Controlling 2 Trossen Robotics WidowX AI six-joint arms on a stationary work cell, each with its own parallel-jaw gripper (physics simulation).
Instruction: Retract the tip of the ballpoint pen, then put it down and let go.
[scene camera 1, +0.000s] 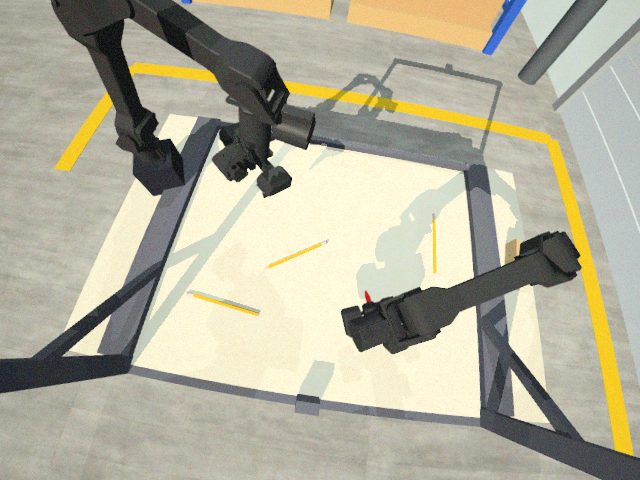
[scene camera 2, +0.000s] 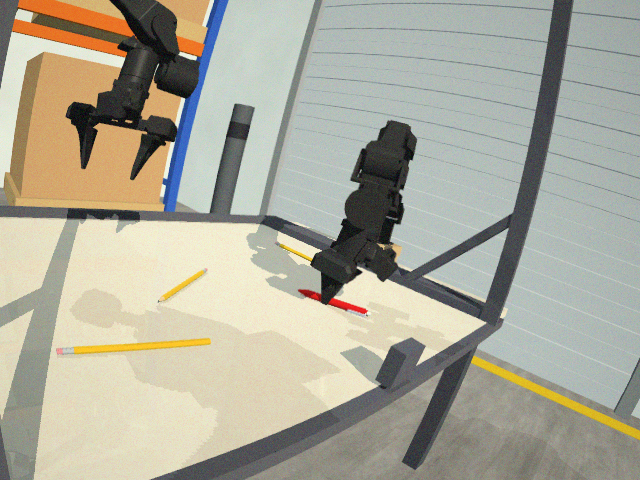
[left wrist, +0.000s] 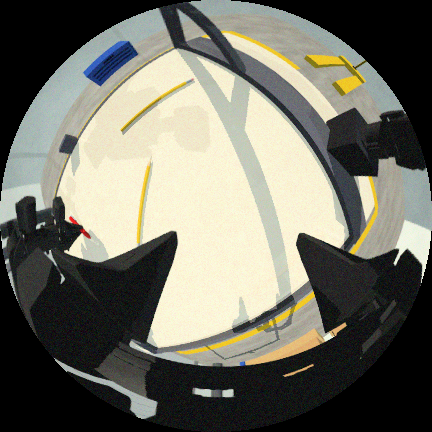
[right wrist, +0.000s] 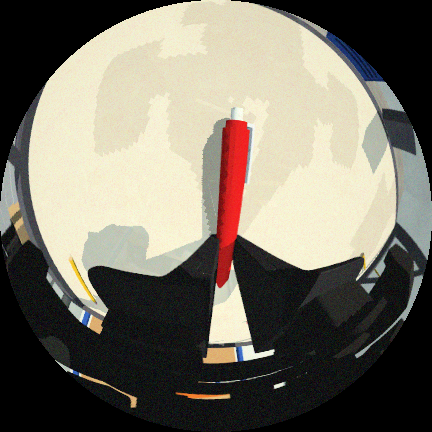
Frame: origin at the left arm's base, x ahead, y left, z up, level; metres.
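Where they show: left gripper, fingertip midpoint: (scene camera 1: 254, 183) (scene camera 2: 106, 174) (left wrist: 240, 238); right gripper, fingertip midpoint: (scene camera 1: 371, 310) (scene camera 2: 325, 302) (left wrist: 81, 228) (right wrist: 224, 240); left arm's base, origin of the base link: (scene camera 1: 152, 155) (left wrist: 368, 140); right arm's base, origin of the base link: (scene camera 2: 378, 240).
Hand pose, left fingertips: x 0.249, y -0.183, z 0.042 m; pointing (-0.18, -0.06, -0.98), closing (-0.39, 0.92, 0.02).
Things, the pixels of their top centre, and the offset from my left fingertips.
- red ballpoint pen, middle of its top: (right wrist: 230, 238) (scene camera 2: 334, 297) (scene camera 1: 373, 315) (left wrist: 76, 226) 0.134 m down, 0.209 m ahead, 0.353 m right
- yellow pencil, middle of its top: (scene camera 2: 184, 281) (left wrist: 139, 206) (scene camera 1: 295, 254) 0.139 m down, 0.062 m ahead, 0.148 m right
- dark block, middle of its top: (scene camera 2: 407, 344) (scene camera 1: 307, 407) (left wrist: 61, 142) 0.091 m down, 0.000 m ahead, 0.491 m right
The red ballpoint pen (scene camera 1: 367, 296) (scene camera 2: 349, 305) (left wrist: 86, 233) (right wrist: 233, 175) is roughly level, at or just above the table; which cannot be told. Its white push button (right wrist: 237, 114) sticks out at the end away from the fingers, with the clip beside it. No writing point can be made out at the red cone end. My right gripper (scene camera 2: 327, 298) (right wrist: 224, 240) is shut on the pen near its cone end; its fingertips are hidden in scene camera 1. My left gripper (scene camera 1: 253, 180) (scene camera 2: 108, 173) (left wrist: 240, 238) is open and empty, high above the table's far left part.
One yellow pencil (scene camera 1: 297, 254) (scene camera 2: 182, 285) (left wrist: 143, 200) lies mid-table, another (scene camera 1: 224, 303) (scene camera 2: 136, 346) (left wrist: 157, 104) nearer the left front. A third (scene camera 1: 434, 245) (scene camera 2: 294, 251) (right wrist: 82, 280) lies near the right edge. A dark block (scene camera 1: 307, 404) (scene camera 2: 401, 363) stands at the front rail.
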